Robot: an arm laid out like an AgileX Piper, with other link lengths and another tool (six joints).
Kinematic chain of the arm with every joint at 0, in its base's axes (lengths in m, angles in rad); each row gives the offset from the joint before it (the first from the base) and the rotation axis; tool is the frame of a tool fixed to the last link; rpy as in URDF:
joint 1: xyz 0 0 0.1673 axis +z
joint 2: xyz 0 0 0 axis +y
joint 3: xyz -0.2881 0 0.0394 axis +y
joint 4: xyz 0.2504 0 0.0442 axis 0.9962 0 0.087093
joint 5: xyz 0 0 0 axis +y
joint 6: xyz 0.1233 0 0.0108 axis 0.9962 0 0.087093
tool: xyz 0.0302 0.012 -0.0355 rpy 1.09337 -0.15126 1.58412
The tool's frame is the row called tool.
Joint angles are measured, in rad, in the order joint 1, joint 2, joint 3, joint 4, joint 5, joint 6. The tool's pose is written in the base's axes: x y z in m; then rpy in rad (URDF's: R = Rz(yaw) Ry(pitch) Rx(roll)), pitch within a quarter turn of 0, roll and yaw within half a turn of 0. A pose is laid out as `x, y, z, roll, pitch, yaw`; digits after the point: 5 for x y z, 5 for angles.
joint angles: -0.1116 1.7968 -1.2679 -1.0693 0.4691 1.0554
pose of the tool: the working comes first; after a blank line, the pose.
Where each joint sits with the arm in this pose, in the base's axes (m; each line is computed from the numbers above, not from the rounded line before):
joint 1: 0.0000 0.0000 0.1673
joint 2: 0.0000 0.0000 0.1673
joint 3: 0.1023 -0.0115 0.4392
joint 4: 0.3393 -0.0380 0.3511
joint 5: 0.3393 -0.0380 0.3511
joint 6: 0.4216 -0.0966 0.2795
the tool: 0.4215 -0.0950 0.2314

0.42155, -0.09503, 0.23145, 1.80116, 0.10036, 1.02339
